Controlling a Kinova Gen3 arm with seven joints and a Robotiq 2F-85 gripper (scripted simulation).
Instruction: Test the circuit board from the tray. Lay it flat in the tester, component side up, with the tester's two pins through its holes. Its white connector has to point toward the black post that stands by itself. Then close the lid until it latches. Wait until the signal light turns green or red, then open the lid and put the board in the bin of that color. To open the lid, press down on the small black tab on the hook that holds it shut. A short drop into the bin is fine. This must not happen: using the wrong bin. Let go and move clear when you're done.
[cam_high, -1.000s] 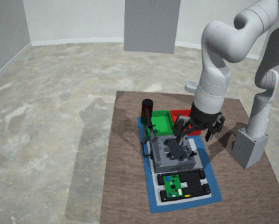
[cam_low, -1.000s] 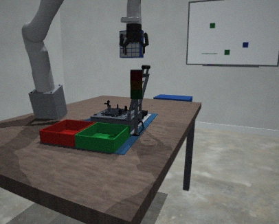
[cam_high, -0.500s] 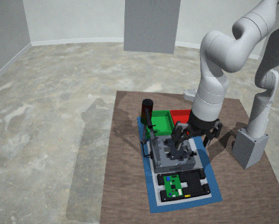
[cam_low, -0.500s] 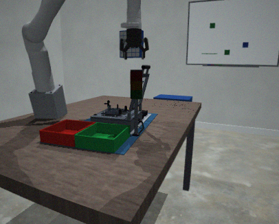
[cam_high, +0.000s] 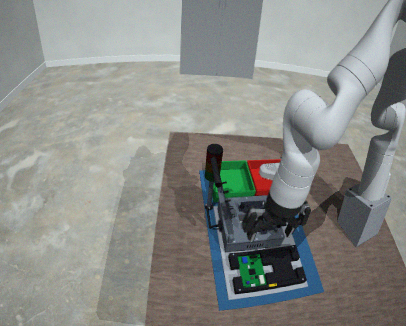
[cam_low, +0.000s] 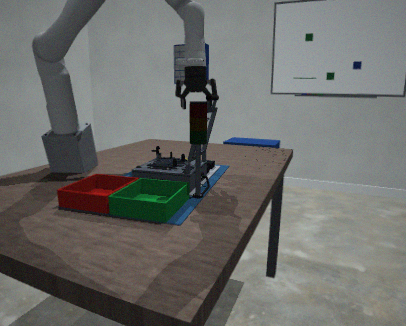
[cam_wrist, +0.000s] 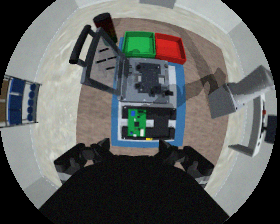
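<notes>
The green circuit board lies 1 cm to the right of my hand and 21 cm below it. The rest, counted from my hand: clear lid (11 cm ahead, 16 cm to the right, 5 cm below); red bin (8 cm behind, 40 cm to the right, 22 cm below); green bin (7 cm ahead, 37 cm to the right, 22 cm below).
</notes>
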